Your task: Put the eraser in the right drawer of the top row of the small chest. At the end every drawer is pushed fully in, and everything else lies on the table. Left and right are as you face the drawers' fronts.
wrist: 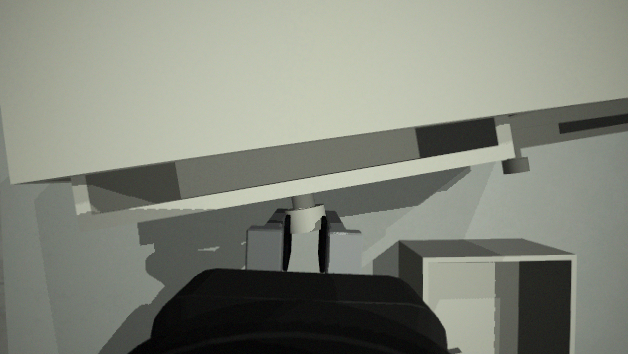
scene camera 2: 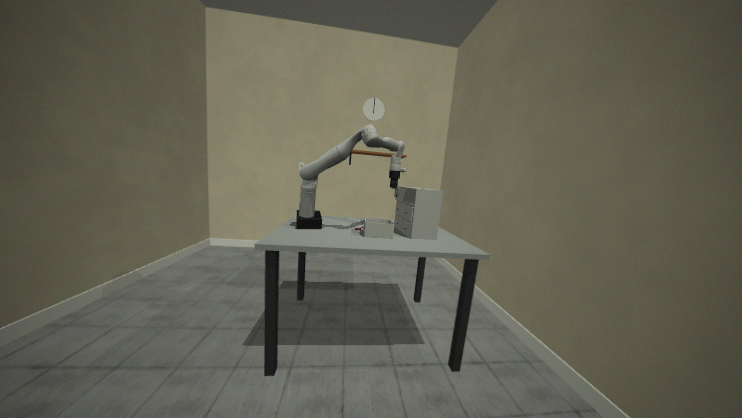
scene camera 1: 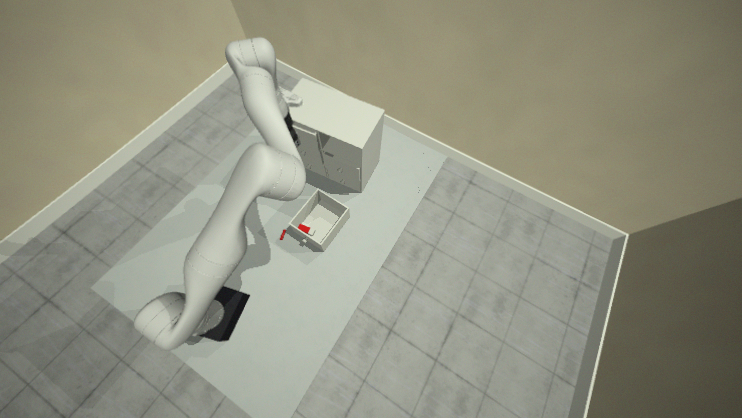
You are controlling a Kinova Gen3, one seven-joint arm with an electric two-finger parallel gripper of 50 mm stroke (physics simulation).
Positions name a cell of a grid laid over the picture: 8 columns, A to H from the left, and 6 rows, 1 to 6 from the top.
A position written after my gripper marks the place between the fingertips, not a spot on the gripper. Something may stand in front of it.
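Observation:
There's a small chest (scene camera 1: D2) here, and the wrist view gives me that chest (wrist: B2) too. I can see a drawer (scene camera 1: D4) as well, and there's my own gripper (wrist: D4).

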